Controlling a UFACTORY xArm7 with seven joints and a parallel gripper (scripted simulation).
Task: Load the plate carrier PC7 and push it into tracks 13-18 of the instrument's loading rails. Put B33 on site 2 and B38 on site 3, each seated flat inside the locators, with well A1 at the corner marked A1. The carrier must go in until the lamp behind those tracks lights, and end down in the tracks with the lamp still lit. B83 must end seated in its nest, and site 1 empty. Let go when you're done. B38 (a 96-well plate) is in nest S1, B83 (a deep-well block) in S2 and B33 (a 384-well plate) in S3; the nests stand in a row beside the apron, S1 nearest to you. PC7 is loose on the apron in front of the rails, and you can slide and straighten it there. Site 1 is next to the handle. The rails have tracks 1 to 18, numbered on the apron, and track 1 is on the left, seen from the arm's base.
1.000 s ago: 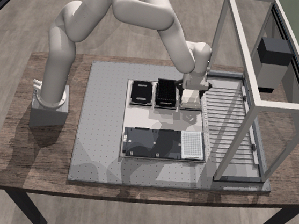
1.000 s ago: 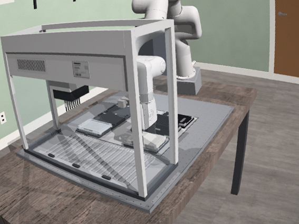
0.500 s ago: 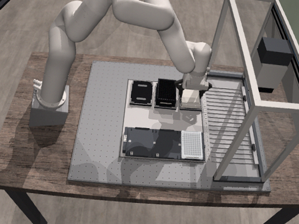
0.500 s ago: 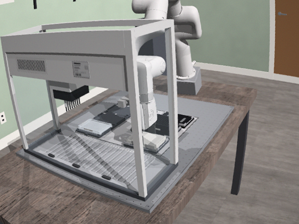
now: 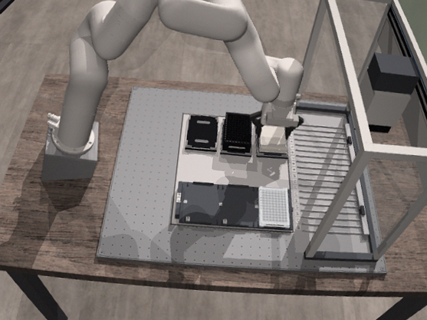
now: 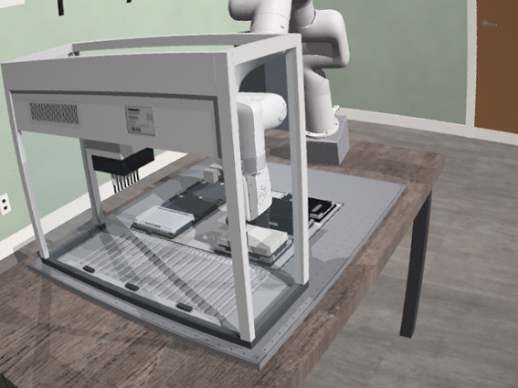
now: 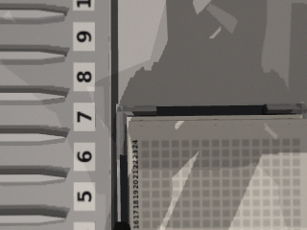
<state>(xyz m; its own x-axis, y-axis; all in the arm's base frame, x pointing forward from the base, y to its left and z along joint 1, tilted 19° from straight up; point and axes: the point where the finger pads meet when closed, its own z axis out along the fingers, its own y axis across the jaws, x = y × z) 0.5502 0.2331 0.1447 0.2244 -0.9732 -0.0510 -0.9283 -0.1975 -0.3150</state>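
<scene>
Right now the nest S3 is 3 cm below my hand. The rest, counted from my hand: nest S1: 22 cm behind, 4 cm to the right, 3 cm below; cream 384-well plate B33: 1 cm below; black deep-well block B83: 11 cm behind, 3 cm to the right, 1 cm below.
</scene>
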